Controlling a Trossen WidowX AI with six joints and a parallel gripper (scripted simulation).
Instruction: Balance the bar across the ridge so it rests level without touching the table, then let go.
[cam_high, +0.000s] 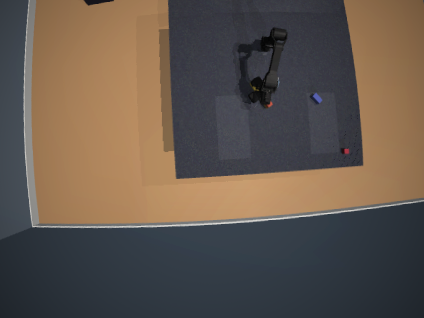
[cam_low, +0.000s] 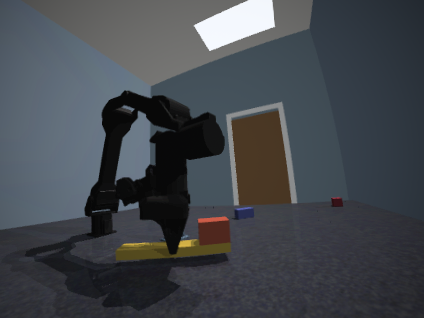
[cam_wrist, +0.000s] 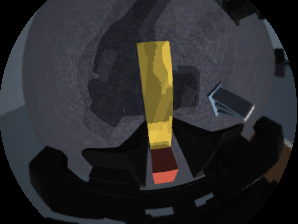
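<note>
My gripper tip is 11 cm to the right of the grey-blue ridge, 8 cm past it and 1 cm below it. Also, from my gripper tip: small blue block: 39 cm to the left, 4 cm ahead; small red cube: 57 cm to the left, 40 cm ahead.
</note>
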